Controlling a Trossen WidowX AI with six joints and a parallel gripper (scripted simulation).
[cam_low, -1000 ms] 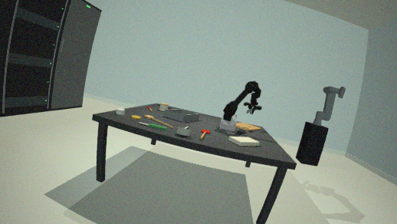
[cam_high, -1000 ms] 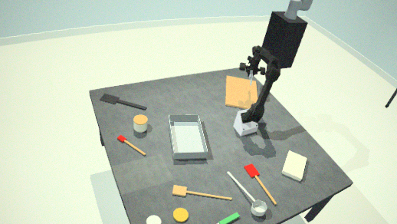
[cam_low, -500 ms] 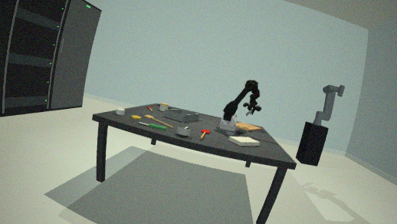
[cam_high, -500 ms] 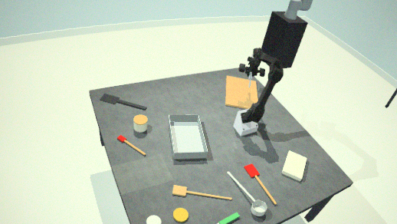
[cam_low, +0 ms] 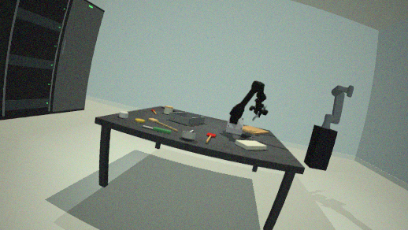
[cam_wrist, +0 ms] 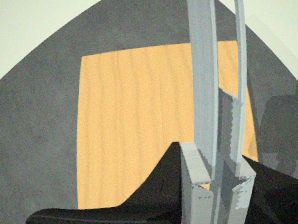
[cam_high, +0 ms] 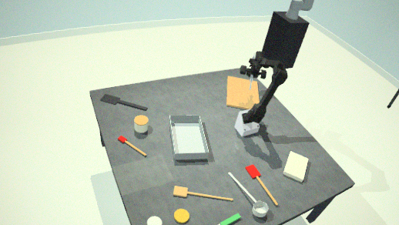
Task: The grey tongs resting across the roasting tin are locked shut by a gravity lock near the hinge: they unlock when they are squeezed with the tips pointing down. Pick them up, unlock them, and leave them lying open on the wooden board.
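Now: the wooden board 13 cm below my gripper tip, 3 cm ahead of it and 2 cm to the left of it. Also, from my gripper tip: grey roasting tin: 62 cm ahead, 33 cm to the left, 11 cm below; then white block: 73 cm to the left, 13 cm below, 9 cm ahead; then yellow lock piece: 8 cm above, 4 cm to the right, 3 cm behind.
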